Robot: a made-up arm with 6 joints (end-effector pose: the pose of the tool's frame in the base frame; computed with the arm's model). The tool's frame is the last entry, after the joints.
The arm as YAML. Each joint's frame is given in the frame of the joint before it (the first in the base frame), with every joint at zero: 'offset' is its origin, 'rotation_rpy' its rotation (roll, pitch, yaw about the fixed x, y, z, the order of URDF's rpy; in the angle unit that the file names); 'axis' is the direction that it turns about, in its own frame. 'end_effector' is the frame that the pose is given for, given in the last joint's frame.
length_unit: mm
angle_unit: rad
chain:
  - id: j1
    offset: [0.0, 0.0, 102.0]
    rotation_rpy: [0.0, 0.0, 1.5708]
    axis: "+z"
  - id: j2
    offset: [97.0, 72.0, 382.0]
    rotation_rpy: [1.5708, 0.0, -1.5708]
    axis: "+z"
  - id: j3
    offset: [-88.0, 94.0, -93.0]
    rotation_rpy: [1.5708, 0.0, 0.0]
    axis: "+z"
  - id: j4
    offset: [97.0, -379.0, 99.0]
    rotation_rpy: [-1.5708, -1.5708, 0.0]
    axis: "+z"
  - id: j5
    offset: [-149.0, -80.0, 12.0]
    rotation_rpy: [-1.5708, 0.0, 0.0]
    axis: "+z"
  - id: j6
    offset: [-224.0, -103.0, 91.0]
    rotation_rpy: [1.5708, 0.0, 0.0]
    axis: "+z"
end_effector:
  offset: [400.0, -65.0, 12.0]
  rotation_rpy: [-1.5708, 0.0, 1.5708]
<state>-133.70 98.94 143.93 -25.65 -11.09 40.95</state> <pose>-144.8 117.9 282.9 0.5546 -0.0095 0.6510 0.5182</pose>
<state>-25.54 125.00 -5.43 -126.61 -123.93 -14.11</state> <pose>56.2 571.0 799.8 0.3933 -0.8520 0.2796 -0.2031</pose>
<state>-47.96 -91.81 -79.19 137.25 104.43 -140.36</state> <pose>255.0 412.3 358.7 0.6901 0.1586 -0.2393 0.6643</pose>
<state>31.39 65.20 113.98 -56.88 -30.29 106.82</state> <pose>340.5 -509.3 440.5 0.6514 0.1586 -0.5107 -0.5383</pose>
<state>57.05 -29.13 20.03 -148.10 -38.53 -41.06</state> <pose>-69.3 397.1 267.5 0.3665 0.4052 -0.8301 -0.1115</pose>
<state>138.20 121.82 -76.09 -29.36 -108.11 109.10</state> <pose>-811.6 -447.6 -11.5 0.5685 0.1476 0.7579 0.2837</pose>
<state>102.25 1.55 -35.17 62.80 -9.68 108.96</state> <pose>-263.9 -516.8 1042.8 0.0154 -0.8979 0.4342 -0.0704</pose>
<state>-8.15 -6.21 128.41 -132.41 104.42 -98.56</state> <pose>-284.8 -52.5 812.6 0.2903 -0.7987 0.5148 -0.1132</pose>
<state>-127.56 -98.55 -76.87 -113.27 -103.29 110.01</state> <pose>613.3 52.0 1273.7 0.3579 0.5180 -0.7097 0.3160</pose>
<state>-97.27 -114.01 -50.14 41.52 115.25 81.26</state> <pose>669.1 -288.0 458.1 0.4633 -0.4330 0.1161 0.7644</pose>
